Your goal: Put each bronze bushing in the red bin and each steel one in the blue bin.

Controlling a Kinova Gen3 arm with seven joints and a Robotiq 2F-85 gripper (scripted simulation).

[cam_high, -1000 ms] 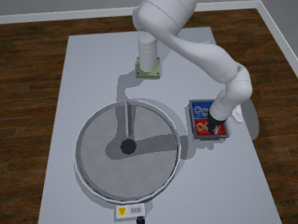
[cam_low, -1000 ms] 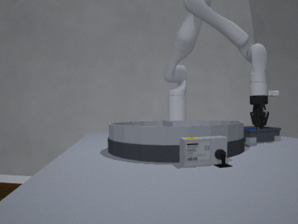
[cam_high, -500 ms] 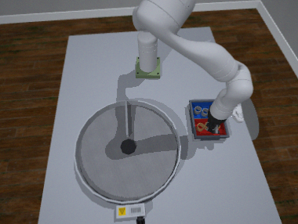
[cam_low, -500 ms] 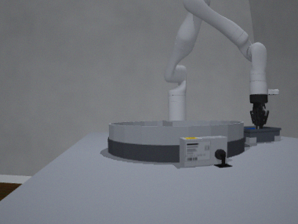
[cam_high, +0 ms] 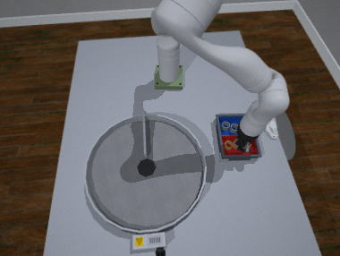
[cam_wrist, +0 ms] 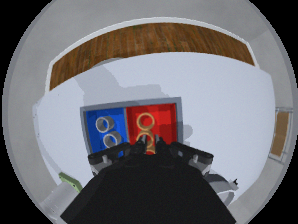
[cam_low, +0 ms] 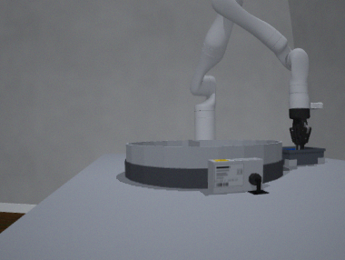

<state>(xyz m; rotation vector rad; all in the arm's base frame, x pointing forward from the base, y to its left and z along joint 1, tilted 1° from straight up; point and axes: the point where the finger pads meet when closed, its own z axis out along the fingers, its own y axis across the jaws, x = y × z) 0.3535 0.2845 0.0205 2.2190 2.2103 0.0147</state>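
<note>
Right now my hand is 4 cm past the bin and 2 cm above it. From my hand the other things lie so: round grey turntable: 35 cm to the right, 11 cm ahead, 1 cm above.
</note>
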